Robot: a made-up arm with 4 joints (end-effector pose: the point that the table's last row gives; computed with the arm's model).
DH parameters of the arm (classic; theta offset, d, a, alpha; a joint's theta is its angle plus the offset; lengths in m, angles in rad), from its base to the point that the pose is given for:
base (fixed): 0.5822 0 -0.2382 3.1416
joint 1: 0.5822 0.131 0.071 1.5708
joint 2: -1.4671 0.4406 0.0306 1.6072
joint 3: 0 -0.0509 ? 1.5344
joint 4: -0.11 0 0.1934 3.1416
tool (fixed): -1.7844 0.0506 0 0
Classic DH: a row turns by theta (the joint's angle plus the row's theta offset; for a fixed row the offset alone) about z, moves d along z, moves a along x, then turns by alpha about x.
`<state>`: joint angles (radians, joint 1 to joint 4).
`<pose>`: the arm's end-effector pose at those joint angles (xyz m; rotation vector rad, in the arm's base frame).
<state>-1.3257 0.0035 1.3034 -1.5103</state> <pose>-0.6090 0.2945 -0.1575 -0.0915 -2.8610 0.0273</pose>
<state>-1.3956 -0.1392 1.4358 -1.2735</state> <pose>-0.6782 0.2687 -0.1234 0.3956 -3.0017 -0.1590</pose>
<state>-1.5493 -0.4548 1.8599 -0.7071</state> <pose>-0.8034 0.1517 -0.1277 -1.2111 2.3962 0.2798</pose>
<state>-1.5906 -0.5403 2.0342 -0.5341</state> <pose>-0.8140 0.1188 -0.1554 -1.3012 2.1216 0.1978</pose>
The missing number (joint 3, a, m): 0.0511
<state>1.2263 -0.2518 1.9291 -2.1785</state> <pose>0.2311 -0.2614 -0.0866 2.7922 -0.2005 -0.3555</pose>
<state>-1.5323 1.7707 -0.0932 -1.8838</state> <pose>-0.6937 -0.1026 -0.3497 -1.6303 -0.8162 1.4717</pose>
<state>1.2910 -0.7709 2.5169 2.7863</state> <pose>0.1095 -0.0288 -0.0725 1.2123 -1.5968 0.1319</pose>
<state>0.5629 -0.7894 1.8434 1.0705</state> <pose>0.1328 0.3425 -0.2531 -0.7388 2.5959 -1.0367</pose>
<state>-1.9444 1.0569 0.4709 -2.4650</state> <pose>-0.6244 -0.2435 -0.3108 -1.2427 -1.8839 1.8428</pose>
